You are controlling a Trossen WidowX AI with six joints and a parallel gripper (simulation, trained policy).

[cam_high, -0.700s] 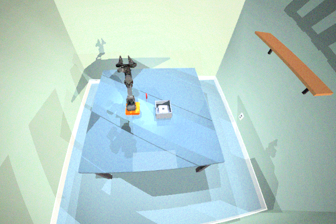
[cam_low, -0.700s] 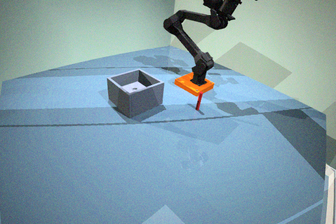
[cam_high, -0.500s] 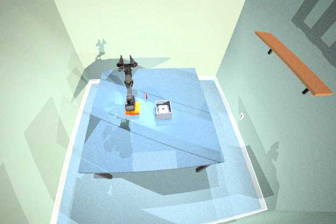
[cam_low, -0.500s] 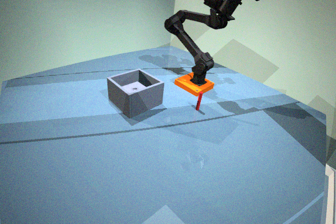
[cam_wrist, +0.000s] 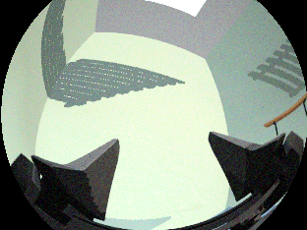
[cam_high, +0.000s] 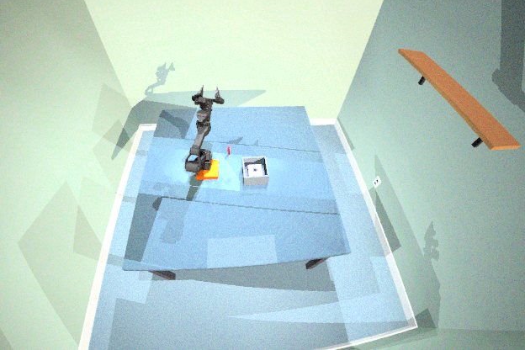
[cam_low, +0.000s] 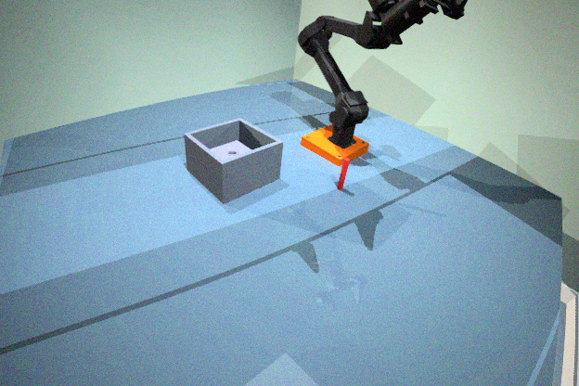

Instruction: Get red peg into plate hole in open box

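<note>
Now: the red peg 470 mm below my gripper tip, 110 mm to the right of it and 90 mm ahead of it. Also, from my gripper tip: grey box 480 mm below, 300 mm to the right, 260 mm ahead; then plate 460 mm below, 300 mm to the right, 260 mm ahead.
</note>
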